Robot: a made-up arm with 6 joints.
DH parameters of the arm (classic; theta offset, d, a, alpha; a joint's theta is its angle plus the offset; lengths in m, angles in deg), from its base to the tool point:
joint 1: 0 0.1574 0 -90
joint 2: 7.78 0 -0.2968 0
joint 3: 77.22 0 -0.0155 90
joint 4: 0 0.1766 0 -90
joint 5: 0 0 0.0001 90
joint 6: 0 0.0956 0 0
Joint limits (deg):
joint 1: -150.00..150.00
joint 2: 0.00..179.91
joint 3: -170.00..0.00
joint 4: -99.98..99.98
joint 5: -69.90..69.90
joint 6: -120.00..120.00
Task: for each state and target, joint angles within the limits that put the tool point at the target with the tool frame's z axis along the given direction. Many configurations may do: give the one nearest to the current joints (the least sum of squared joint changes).
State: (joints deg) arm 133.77 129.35 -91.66 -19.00 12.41 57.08
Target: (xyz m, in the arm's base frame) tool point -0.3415 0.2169 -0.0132 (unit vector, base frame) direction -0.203 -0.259 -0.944
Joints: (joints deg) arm 143.11 161.06 -100.05 32.22 38.11 57.08
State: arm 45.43 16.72 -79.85 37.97 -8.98 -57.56
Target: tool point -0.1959 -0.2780 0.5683 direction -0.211 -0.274 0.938
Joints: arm 55.09 22.96 -120.01 -6.52 -8.21 -57.56
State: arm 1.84 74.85 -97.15 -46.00 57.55 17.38
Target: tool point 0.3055 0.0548 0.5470 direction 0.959 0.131 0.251
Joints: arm 11.20 93.30 -108.10 -32.34 6.20 17.38
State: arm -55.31 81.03 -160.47 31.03 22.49 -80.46
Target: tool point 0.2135 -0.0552 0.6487 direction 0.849 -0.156 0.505
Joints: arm -16.94 90.53 -137.96 14.79 22.62 -80.46
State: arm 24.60 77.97 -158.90 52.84 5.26 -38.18
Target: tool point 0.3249 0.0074 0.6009 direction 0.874 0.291 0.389
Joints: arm -4.85 110.15 -154.53 43.07 32.20 -38.18
